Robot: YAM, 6 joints.
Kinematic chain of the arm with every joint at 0, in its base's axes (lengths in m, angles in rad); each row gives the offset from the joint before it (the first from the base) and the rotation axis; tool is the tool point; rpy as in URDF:
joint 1: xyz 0 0 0.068 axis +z
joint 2: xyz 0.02 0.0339 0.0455 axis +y
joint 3: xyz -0.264 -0.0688 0 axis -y
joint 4: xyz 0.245 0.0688 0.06 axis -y
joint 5: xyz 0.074 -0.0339 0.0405 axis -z
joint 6: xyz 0.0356 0 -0.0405 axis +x
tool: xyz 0 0 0 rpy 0 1.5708 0
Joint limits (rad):
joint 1: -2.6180..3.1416
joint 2: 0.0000..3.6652
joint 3: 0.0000..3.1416
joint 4: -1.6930..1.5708
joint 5: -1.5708..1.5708
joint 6: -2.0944..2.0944
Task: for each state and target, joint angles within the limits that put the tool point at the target. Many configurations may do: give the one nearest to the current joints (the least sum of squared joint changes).
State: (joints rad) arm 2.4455 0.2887 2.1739 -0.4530 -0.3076 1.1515
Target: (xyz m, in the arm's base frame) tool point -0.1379 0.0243 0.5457
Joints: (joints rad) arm 2.8694 0.9998 1.6646 -0.5549 -0.3940 1.1515
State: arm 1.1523 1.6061 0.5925 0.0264 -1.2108 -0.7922
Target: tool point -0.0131 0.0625 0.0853
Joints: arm 1.1892 1.3654 0.0726 -0.7902 -1.4734 -0.7922
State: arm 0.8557 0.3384 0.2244 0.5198 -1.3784 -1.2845
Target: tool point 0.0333 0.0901 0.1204
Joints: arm 0.8378 0.5574 0.0000 -0.2321 -1.5103 -1.2845
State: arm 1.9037 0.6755 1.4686 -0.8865 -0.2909 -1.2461
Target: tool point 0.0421 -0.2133 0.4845
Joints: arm 1.8168 0.2084 1.7781 -0.8470 -0.3175 -1.2461
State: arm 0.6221 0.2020 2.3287 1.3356 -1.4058 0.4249
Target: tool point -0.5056 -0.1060 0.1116
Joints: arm 0.2756 0.1730 2.9838 1.5708 -1.5652 0.4249
